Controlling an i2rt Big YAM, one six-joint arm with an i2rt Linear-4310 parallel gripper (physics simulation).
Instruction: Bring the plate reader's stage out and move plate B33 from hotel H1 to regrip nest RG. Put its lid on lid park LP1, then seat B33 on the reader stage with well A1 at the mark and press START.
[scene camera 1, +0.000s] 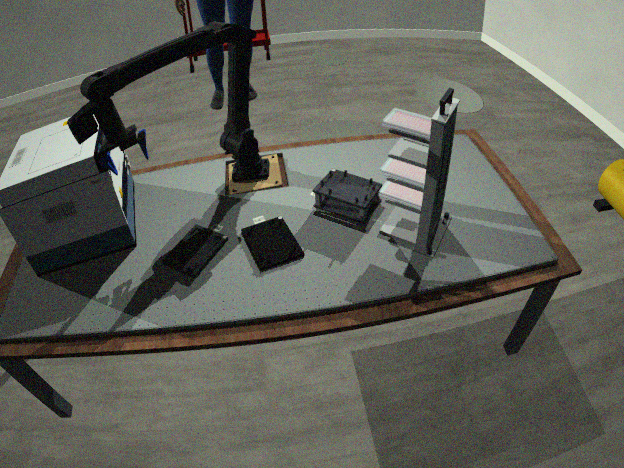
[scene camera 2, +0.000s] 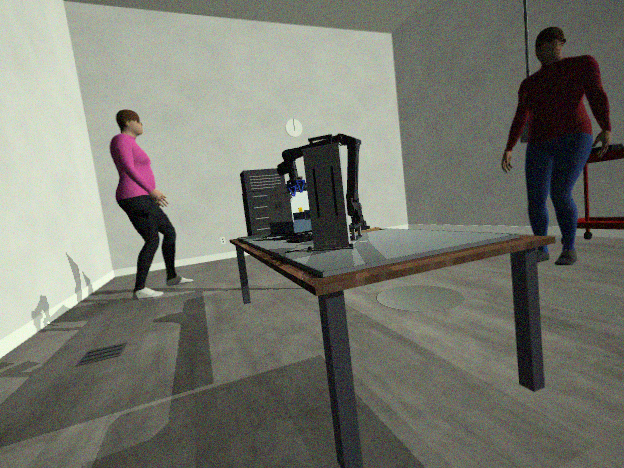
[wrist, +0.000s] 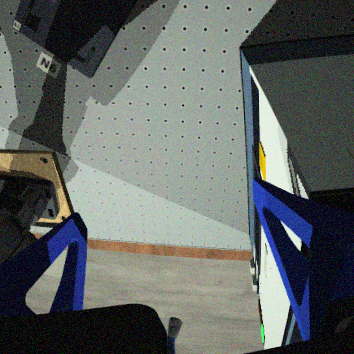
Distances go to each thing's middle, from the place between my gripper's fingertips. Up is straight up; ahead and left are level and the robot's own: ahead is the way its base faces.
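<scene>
There is the flat dark nest (scene camera 1: 199, 245), and my hand is 14 cm to the right of it, 8 cm short of it and 24 cm above it. The plate reader (scene camera 1: 102, 208) sits 11 cm below my hand, 28 cm to the right of it and 7 cm behind it. As for the black flat pad (scene camera 1: 271, 242), I find it 5 cm ahead of my hand, 35 cm to the left of it and 24 cm below it.
</scene>
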